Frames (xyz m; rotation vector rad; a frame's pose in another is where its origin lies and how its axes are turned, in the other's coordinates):
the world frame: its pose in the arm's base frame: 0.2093 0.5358 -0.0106 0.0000 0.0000 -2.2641
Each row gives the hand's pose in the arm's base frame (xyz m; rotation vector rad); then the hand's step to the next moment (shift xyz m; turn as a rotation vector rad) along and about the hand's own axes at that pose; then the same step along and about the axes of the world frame.
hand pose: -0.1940 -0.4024 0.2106 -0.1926 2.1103 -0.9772
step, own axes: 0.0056 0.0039 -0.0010 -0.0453 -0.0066 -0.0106
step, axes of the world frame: 0.0018 -0.0035 -0.0057 -0.0303 0.0035 0.0358
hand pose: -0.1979 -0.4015 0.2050 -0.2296 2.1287 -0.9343
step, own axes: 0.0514 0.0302 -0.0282 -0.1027 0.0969 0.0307
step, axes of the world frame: 0.0216 -0.0484 -0.0392 -0.1421 0.0184 -0.0189
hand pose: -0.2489 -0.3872 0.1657 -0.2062 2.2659 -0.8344
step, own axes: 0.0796 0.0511 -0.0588 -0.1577 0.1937 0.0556
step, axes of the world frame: 0.0286 -0.0980 -0.0445 -0.2479 0.0160 -0.0615
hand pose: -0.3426 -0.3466 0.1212 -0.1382 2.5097 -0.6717
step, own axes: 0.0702 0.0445 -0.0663 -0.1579 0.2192 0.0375
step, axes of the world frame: 0.0196 -0.1043 -0.0062 -0.2657 -0.0097 -0.0607
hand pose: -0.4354 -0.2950 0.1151 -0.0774 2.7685 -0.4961
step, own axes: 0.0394 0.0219 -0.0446 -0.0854 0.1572 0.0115
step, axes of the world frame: 0.0093 -0.0595 0.0198 -0.1721 -0.0323 -0.0384
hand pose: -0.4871 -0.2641 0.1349 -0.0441 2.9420 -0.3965
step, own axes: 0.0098 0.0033 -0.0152 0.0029 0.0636 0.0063
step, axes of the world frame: 0.0028 -0.0137 0.0119 -0.0444 -0.0397 -0.0233
